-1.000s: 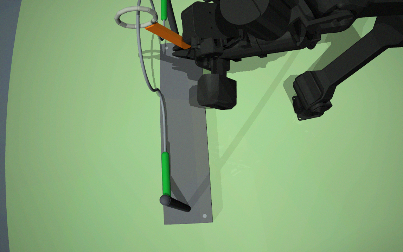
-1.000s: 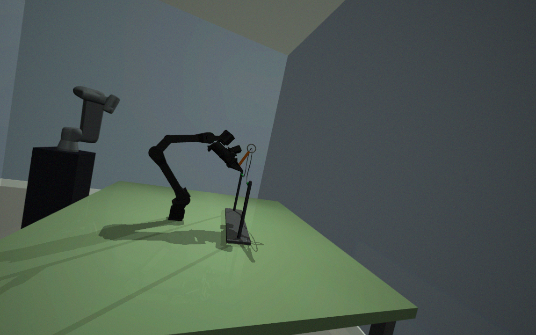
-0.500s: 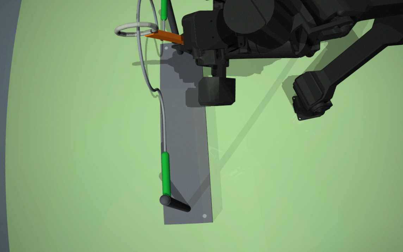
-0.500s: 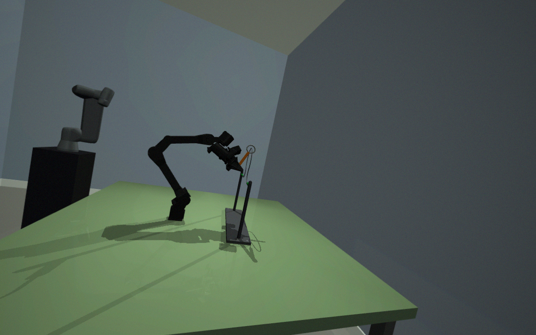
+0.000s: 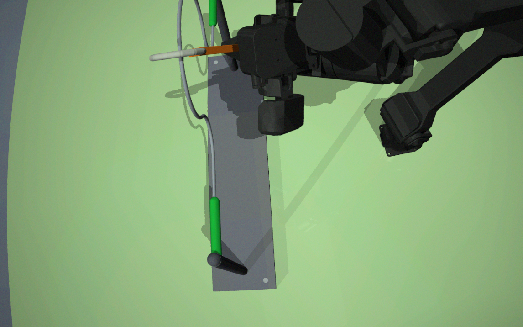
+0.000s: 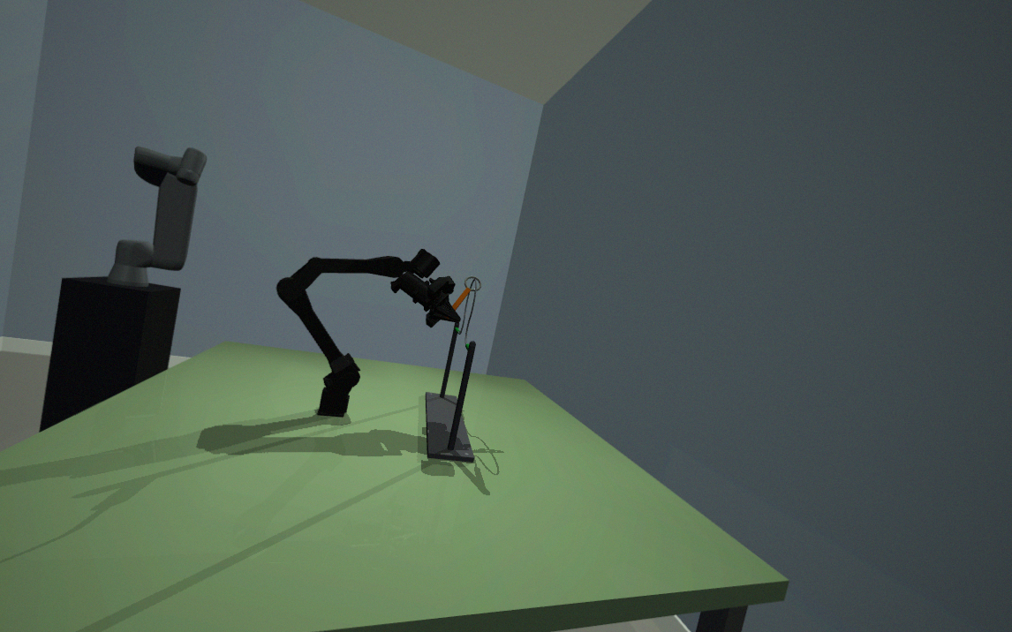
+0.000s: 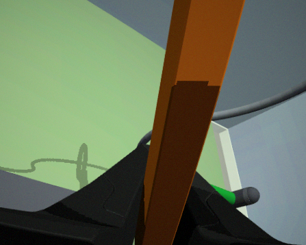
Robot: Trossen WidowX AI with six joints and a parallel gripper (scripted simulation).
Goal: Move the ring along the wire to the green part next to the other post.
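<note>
Right now my gripper tip is 1 cm short of the ring with orange handle, 6 cm to the right of it and 8 cm below it.
</note>
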